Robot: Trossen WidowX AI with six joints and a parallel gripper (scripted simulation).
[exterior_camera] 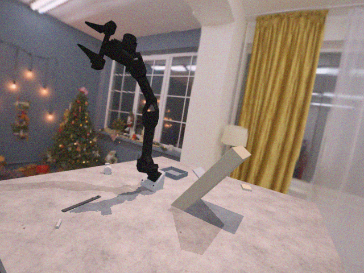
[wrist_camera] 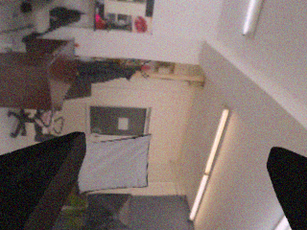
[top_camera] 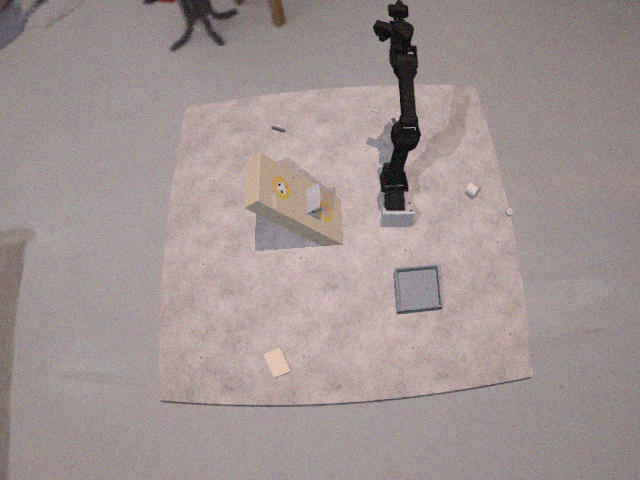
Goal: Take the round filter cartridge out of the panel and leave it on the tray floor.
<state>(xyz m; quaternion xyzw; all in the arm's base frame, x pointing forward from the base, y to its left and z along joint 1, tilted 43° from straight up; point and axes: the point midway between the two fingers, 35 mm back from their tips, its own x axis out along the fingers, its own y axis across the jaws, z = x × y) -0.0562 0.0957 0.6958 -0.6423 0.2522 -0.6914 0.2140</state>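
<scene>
My gripper tip is now 470 mm to the right of the round filter cartridge, 410 mm short of it and 410 mm above it. The rest, counted from my gripper tip: service panel: 490 mm below, 470 mm to the left, 370 mm ahead; then grey tray: 710 mm to the left, 640 mm below, 30 mm behind.
</scene>
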